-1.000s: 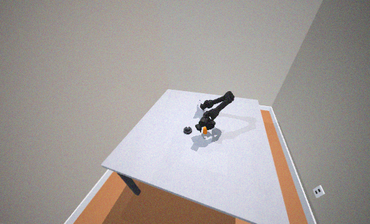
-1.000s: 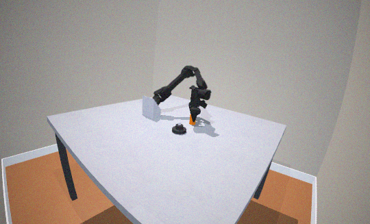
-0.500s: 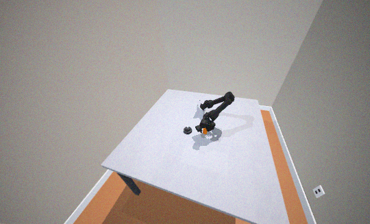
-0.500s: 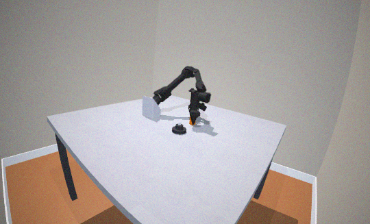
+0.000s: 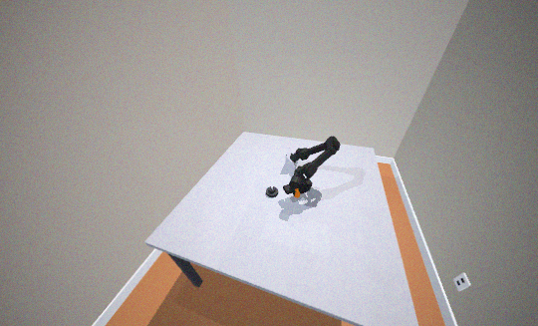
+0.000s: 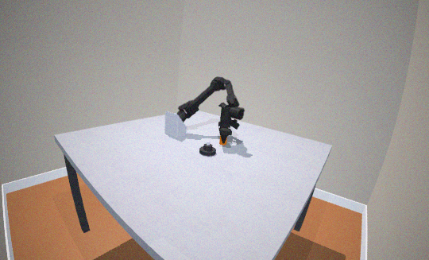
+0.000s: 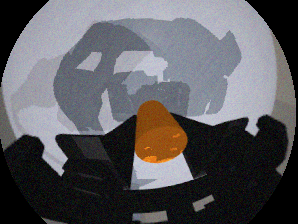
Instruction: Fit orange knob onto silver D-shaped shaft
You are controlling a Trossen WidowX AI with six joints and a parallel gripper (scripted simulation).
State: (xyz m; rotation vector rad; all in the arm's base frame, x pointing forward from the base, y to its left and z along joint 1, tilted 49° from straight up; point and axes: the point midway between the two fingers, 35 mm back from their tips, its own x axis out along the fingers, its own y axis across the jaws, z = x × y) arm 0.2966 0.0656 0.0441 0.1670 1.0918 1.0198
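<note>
Now: gripper tip 1 cm short of the round pedestal, 17 cm to the left of it and 2 cm below it. Round my gripper tip: orange knob (3 cm above).
</note>
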